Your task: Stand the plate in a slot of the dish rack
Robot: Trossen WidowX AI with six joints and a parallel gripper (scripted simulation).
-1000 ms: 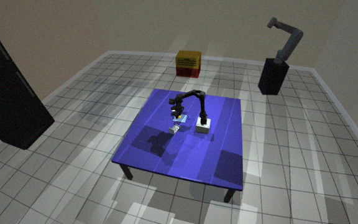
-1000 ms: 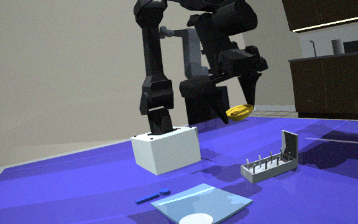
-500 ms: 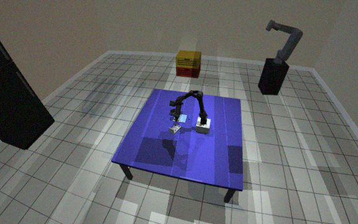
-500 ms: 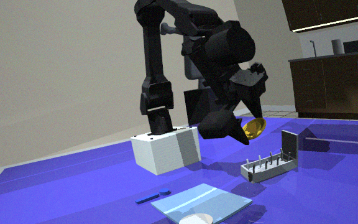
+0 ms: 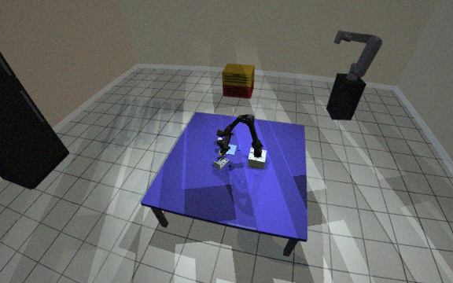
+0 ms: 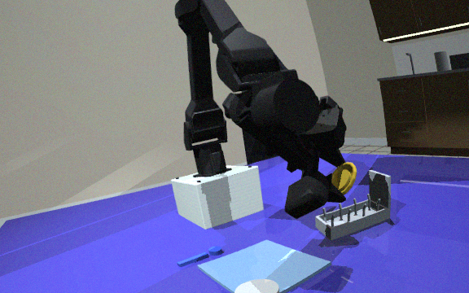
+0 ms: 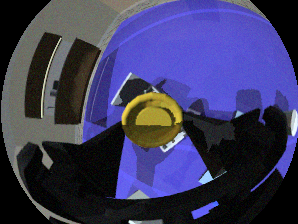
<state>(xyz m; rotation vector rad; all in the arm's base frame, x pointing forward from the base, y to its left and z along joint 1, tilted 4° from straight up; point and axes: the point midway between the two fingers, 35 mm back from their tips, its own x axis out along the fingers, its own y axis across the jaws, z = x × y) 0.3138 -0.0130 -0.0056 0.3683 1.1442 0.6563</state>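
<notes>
Now: the grey dish rack 30 mm to the left of my gripper tip and 60 mm below it. The rest, counted from my gripper tip: yellow plate: 10 mm to the right, 10 mm above; blue spoon: 160 mm behind, 180 mm to the right, 80 mm below; light blue mat: 50 mm behind, 160 mm to the right, 80 mm below.
</notes>
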